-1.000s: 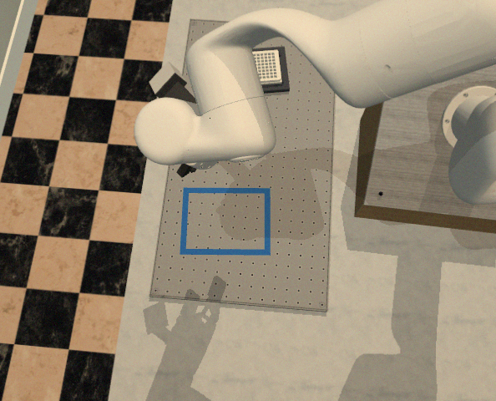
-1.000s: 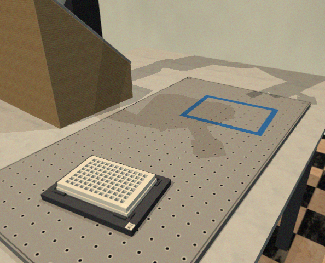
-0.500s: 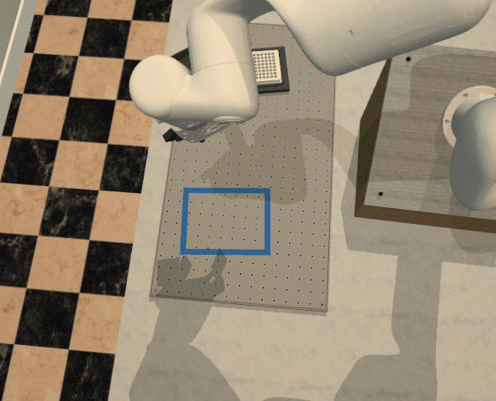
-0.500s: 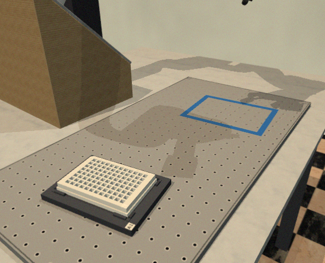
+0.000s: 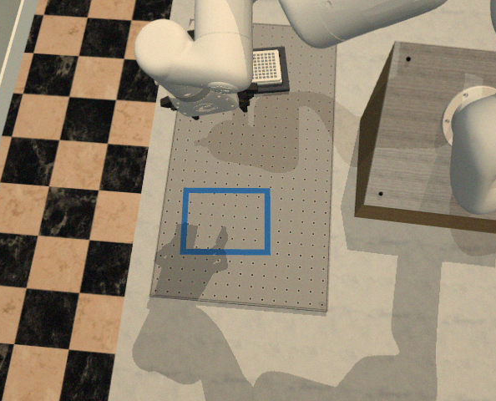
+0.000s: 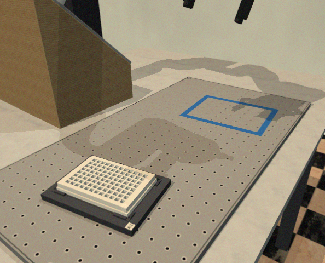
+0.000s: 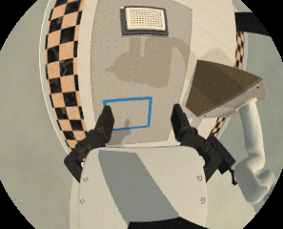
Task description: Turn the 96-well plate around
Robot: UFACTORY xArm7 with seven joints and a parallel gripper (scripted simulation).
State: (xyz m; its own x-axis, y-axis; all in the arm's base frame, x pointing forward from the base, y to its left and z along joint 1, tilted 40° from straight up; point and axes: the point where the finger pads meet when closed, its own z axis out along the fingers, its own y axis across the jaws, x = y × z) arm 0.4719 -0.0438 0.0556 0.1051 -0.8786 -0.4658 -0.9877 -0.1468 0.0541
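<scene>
The white 96-well plate is 6 cm behind my hand, 23 cm to the right of it and 23 cm below it. From my hand the other things lie so: dark plate nest N1: 6 cm behind, 23 cm to the right, 24 cm below; A1 label: 3 cm ahead, 28 cm to the right, 23 cm below.
</scene>
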